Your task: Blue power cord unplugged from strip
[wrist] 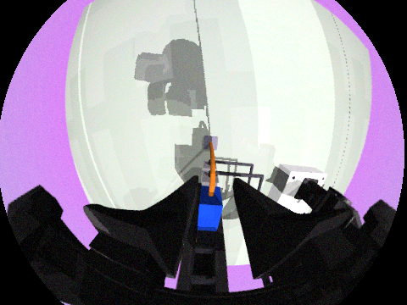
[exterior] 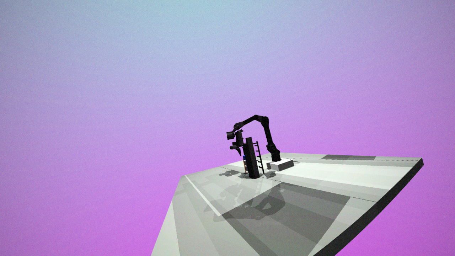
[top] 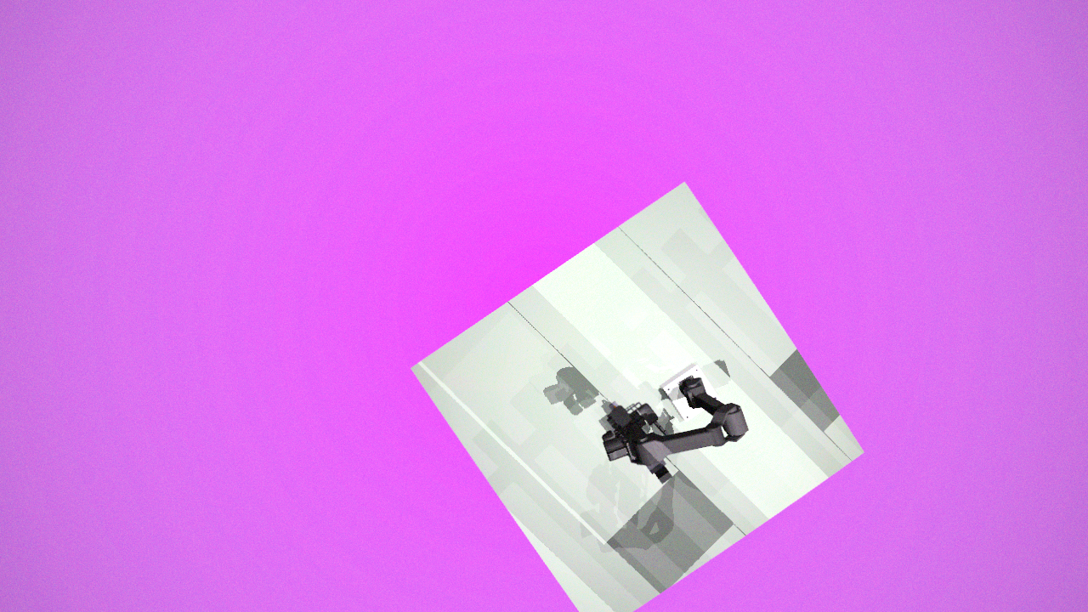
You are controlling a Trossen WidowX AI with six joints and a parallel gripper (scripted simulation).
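My gripper tip is now 70 mm to the right of the blue plug, 10 mm past it and 10 mm above it.
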